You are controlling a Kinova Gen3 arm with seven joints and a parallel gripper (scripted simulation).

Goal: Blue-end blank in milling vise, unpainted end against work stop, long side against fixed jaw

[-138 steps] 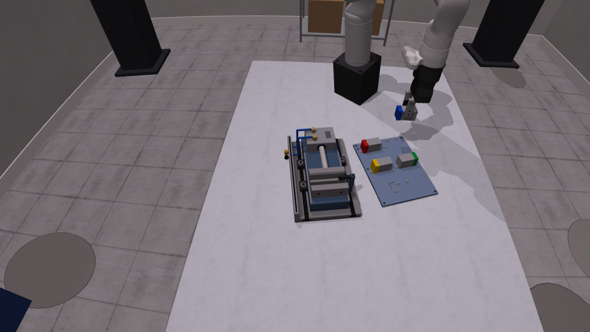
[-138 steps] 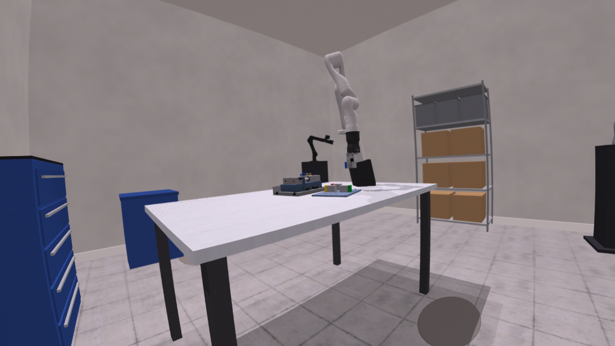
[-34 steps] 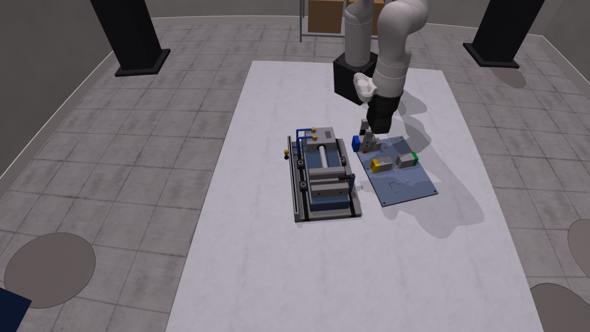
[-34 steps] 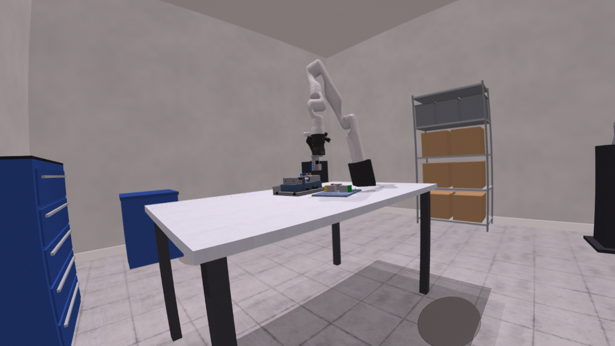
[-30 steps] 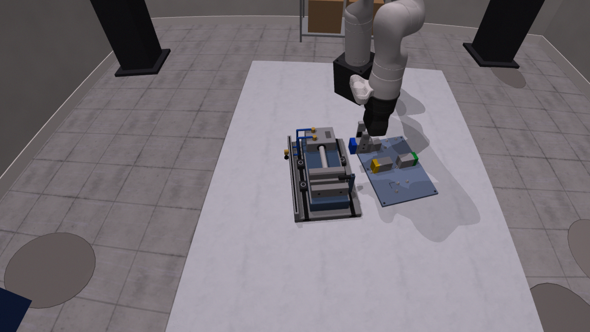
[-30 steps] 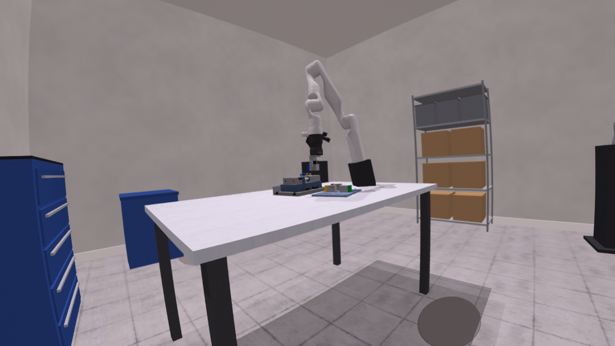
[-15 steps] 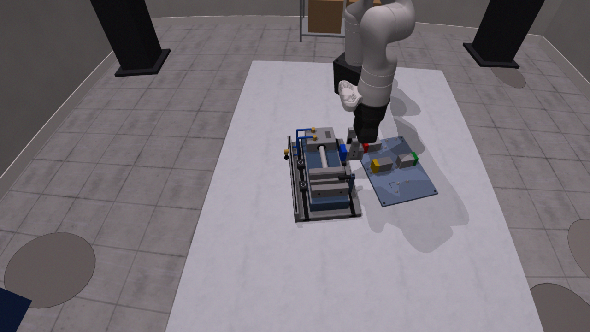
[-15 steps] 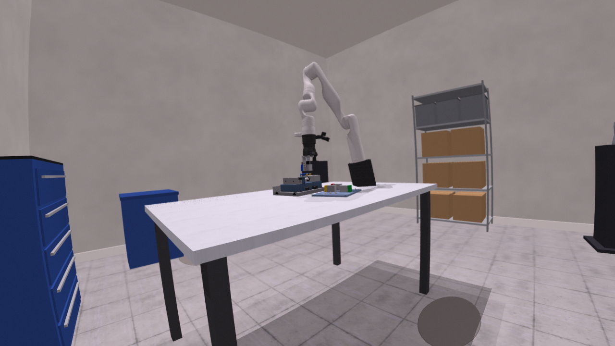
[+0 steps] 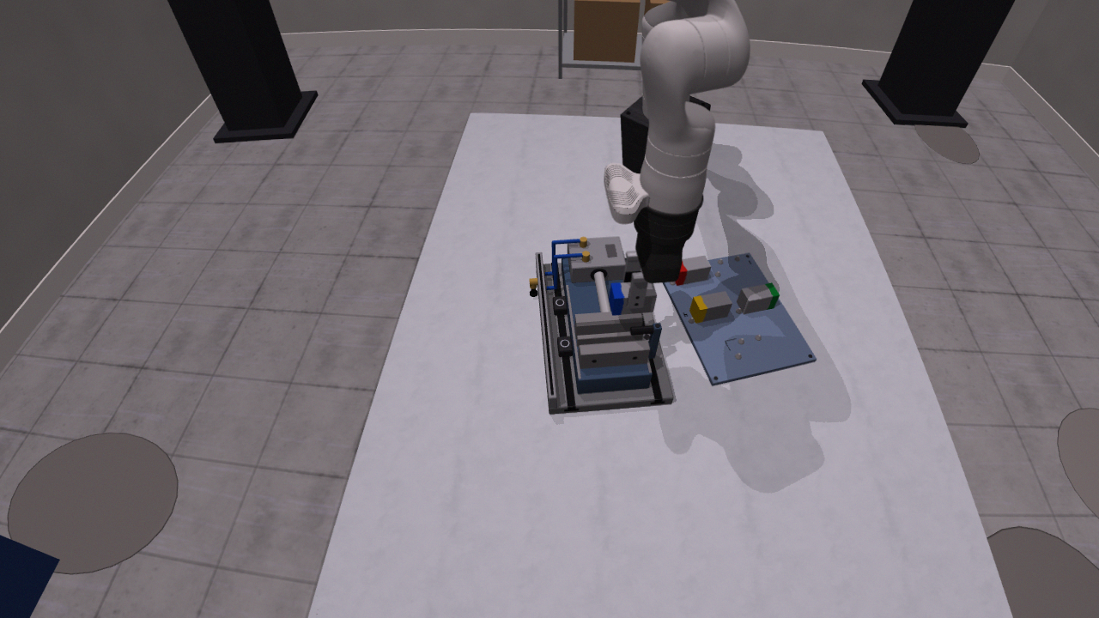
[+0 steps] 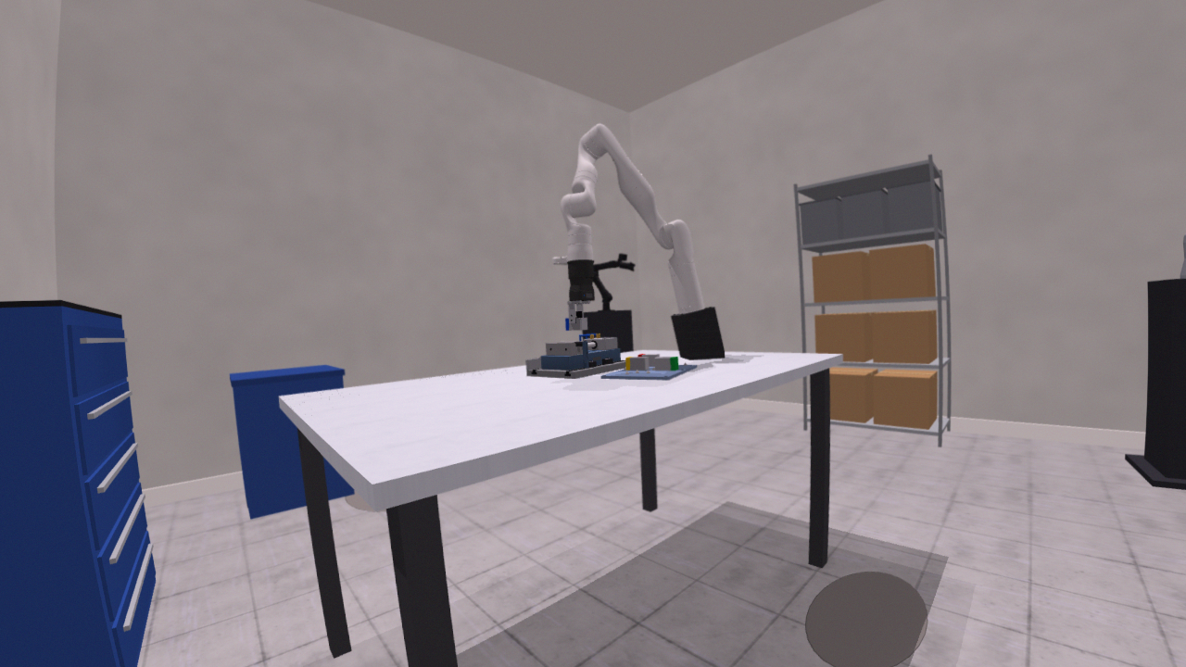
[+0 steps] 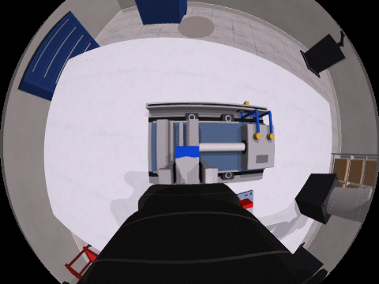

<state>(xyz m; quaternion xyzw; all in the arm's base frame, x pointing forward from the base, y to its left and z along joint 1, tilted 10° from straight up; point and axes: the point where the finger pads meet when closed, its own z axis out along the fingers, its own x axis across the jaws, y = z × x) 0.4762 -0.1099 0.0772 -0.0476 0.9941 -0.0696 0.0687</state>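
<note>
Right now the fixed jaw is 50 mm ahead of my hand, 30 mm to the right of it and 90 mm below it. The rest, counted from my hand: blue-ended blank (20 mm below); vise base rail (50 mm behind, 130 mm to the right, 130 mm below); work stop rod (10 mm ahead, 20 mm to the left, 80 mm below).
</note>
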